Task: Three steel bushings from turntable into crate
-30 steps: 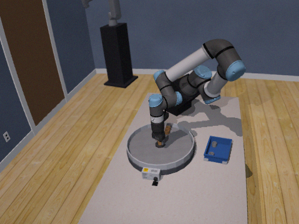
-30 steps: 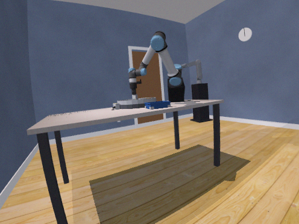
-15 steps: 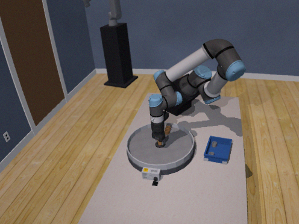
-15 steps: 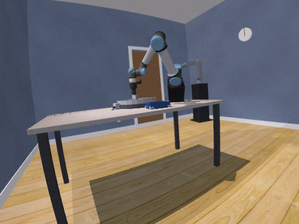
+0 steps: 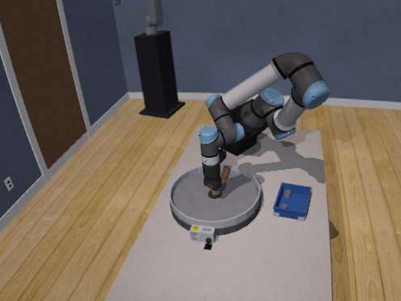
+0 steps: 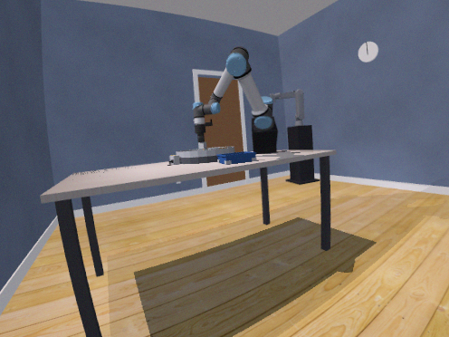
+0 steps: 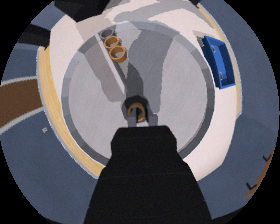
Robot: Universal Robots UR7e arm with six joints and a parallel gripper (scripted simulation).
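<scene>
My hand is 1 cm to the left of the round grey turntable and 3 cm above it. Round my hand: blue crate 11 cm behind, 34 cm to the left, 6 cm below.
</scene>
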